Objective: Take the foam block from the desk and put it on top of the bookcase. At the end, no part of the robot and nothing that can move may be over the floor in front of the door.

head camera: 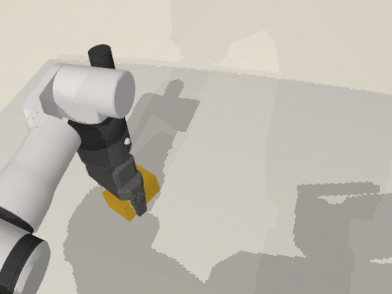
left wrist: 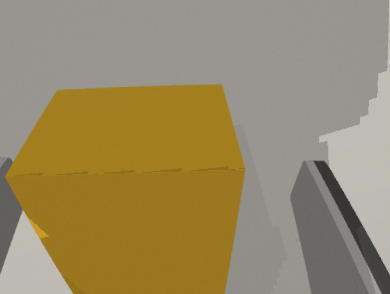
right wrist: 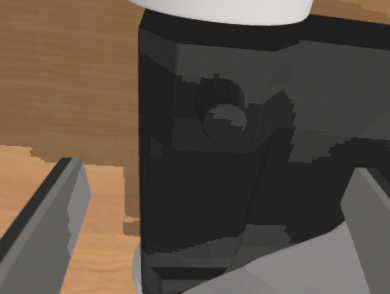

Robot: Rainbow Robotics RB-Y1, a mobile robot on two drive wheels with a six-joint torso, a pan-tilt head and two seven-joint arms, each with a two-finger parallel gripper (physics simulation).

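Places are measured from the robot's base along level axes (x ahead, y left, z up), in centimetres.
Where they show: left gripper, fingertip midpoint: point(head camera: 122, 197) point(left wrist: 156, 178); right gripper, fingertip midpoint: point(right wrist: 217, 181).
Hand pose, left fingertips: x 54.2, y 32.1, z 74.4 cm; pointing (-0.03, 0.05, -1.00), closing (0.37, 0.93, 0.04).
After its pixels a point has its place.
The orange-yellow foam block point(head camera: 151, 185) @(x 57.6, y 27.1, z 75.4 cm) point(left wrist: 135, 230) @(x 54.0, y 31.7, z 76.6 cm) lies on the pale desk point(head camera: 225, 175) @(x 65.4, y 14.8, z 72.1 cm) point(left wrist: 280, 40) @(x 52.0, y 37.6, z 72.1 cm). In the head camera it shows on both sides of my left gripper point(head camera: 140, 211) point(left wrist: 160, 161) @(x 54.2, y 32.1, z 74.4 cm), which points down over it and hides its middle. The left gripper is open. In the left wrist view the block fills much of the space between the fingers, close to the finger at the left edge, with a gap to the finger at the right. My right gripper point(right wrist: 217, 181) @(x 2.7, y -22.8, z 37.2 cm) is open and empty, away from the desk. The bookcase and the door do not show.
A beige surface point(head camera: 325, 40) @(x 102.9, y -1.9, z 82.6 cm) lies beyond the desk's far edge. Arm shadows fall across the desk. In the right wrist view, the robot's black base point(right wrist: 200, 195) @(x 0.0, y -3.7, z 19.1 cm) stands on the wooden floor point(right wrist: 65, 75) @(x 20.6, y -9.6, z 0.1 cm), and a pale grey robot part point(right wrist: 300, 265) @(x -8.8, y -5.2, z 29.7 cm) shows at the lower right.
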